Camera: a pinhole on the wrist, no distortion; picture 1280 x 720 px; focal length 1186.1 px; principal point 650.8 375.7 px. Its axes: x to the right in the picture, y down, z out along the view. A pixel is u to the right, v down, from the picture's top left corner.
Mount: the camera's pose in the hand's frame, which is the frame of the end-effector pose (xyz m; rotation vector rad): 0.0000 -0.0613 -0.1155 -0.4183 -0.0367 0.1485
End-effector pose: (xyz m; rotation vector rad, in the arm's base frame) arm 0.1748 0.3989 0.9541 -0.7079 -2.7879 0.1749
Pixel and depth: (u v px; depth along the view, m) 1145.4 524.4 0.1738
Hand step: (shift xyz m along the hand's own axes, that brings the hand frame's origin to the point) 0.0572 0.0392 0.0347
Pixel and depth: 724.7 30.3 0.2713
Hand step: 0.0095 -0.0211 0.1645
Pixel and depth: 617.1 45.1 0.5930
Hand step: -0.0333 0.0252 0.4933
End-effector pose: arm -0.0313 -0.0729 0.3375 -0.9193 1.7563 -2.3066
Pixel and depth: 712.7 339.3 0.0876
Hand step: -0.0009 -0.0278 -0.0344
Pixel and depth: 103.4 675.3 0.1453
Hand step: -0.0809 0.0201 0.0019
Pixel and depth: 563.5 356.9 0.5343
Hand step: -0.0730 0.1399 0.3757
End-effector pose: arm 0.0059 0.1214 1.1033 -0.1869 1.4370 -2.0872
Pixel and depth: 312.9 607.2 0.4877
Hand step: -0.1825 0.1997 0.2905
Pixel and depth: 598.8 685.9 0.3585
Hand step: -0.0520 0.1651 0.1736
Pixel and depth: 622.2 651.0 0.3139
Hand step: -0.0381 0.1295 0.1415
